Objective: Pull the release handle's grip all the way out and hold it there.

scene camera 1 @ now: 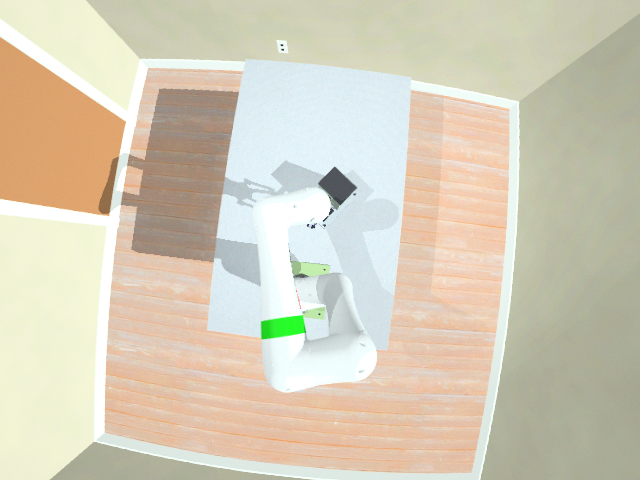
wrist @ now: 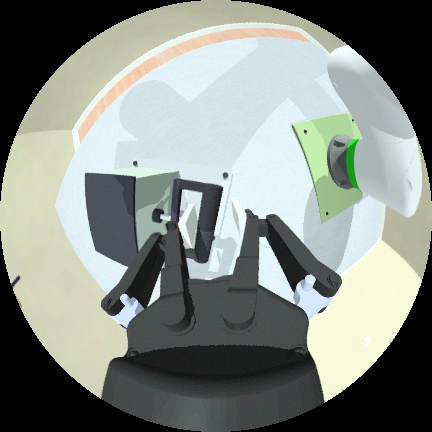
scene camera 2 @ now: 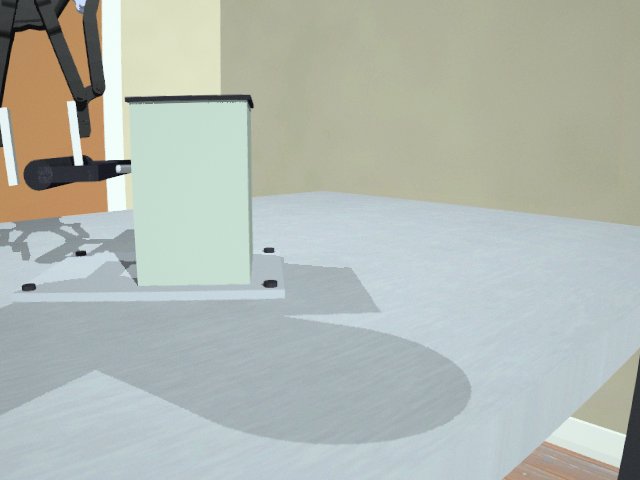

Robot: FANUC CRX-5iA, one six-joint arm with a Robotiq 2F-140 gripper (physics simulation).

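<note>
The release handle's grip point(scene camera 2: 40, 174) point(wrist: 210, 207) is a dark round bar on a dark rectangular frame. A short light rod joins it to the side of a pale green box point(scene camera 2: 191, 191) point(wrist: 155, 200) with a dark lid point(scene camera 1: 337, 184). My gripper point(scene camera 2: 44, 155) point(wrist: 213, 209) is open and points down over the grip. In the wrist view one white pad is at the frame's opening, between bar and box, and the other is beyond the bar's outer side. In scene camera 2 the pads' lower ends reach about the grip's height. Scene camera 1 hides the grip under the arm.
The box stands on a bolted base plate point(scene camera 2: 155, 296) on the pale table point(scene camera 1: 330, 113) point(scene camera 2: 516, 268). The arm point(scene camera 1: 273, 258) point(wrist: 385, 125) rises from a light green mounting plate point(scene camera 1: 317, 268) point(wrist: 317, 150). Walls surround the floor.
</note>
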